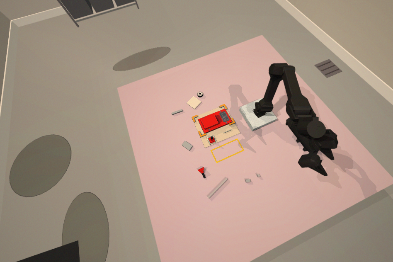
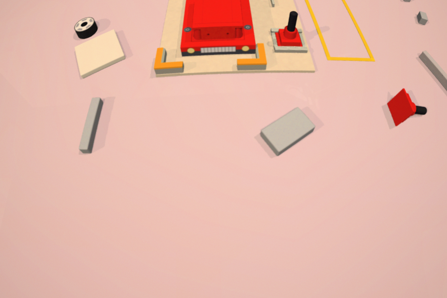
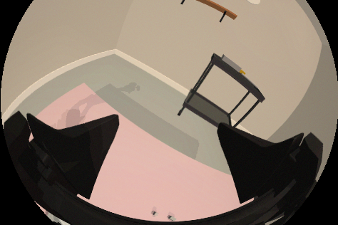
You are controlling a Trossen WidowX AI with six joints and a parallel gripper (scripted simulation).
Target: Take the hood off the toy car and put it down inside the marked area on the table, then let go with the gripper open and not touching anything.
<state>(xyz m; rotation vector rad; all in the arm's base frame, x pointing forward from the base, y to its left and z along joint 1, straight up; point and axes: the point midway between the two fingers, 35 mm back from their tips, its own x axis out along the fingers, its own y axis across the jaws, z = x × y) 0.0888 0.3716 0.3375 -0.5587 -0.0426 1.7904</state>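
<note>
The red hood lies 490 mm to the right of my gripper tip, 330 mm below it and 240 mm ahead of it. From my gripper tip the other things lie so: black wheel: 730 mm to the right, 360 mm below, 190 mm ahead; then beige tile: 690 mm to the right, 360 mm below, 260 mm ahead.
</note>
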